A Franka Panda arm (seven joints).
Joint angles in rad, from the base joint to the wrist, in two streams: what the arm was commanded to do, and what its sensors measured. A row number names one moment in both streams.
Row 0, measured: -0.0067 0.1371 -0.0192 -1.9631 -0.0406 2.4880 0.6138
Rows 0 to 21, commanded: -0.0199 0.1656 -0.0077 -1.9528 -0.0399 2.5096 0.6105; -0.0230 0.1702 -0.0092 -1.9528 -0.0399 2.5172 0.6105; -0.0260 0.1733 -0.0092 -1.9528 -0.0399 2.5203 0.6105; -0.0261 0.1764 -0.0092 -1.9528 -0.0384 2.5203 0.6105; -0.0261 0.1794 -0.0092 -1.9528 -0.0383 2.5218 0.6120; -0.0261 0.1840 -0.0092 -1.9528 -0.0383 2.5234 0.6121; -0.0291 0.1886 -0.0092 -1.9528 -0.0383 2.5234 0.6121; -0.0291 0.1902 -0.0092 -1.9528 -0.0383 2.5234 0.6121; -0.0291 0.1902 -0.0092 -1.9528 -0.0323 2.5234 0.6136; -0.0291 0.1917 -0.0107 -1.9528 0.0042 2.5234 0.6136; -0.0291 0.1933 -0.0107 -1.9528 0.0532 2.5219 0.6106; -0.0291 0.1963 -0.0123 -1.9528 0.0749 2.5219 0.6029; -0.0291 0.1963 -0.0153 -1.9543 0.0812 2.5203 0.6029; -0.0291 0.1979 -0.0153 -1.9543 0.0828 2.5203 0.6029; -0.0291 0.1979 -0.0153 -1.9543 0.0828 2.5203 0.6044; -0.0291 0.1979 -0.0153 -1.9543 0.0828 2.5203 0.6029; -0.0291 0.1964 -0.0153 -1.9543 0.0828 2.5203 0.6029; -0.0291 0.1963 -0.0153 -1.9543 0.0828 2.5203 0.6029; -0.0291 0.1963 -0.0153 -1.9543 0.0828 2.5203 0.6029; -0.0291 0.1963 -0.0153 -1.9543 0.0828 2.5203 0.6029; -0.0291 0.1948 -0.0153 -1.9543 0.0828 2.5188 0.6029; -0.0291 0.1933 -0.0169 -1.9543 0.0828 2.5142 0.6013
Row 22, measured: -0.0242 0.1923 -0.0202 -1.9622 0.0637 2.5053 0.6147
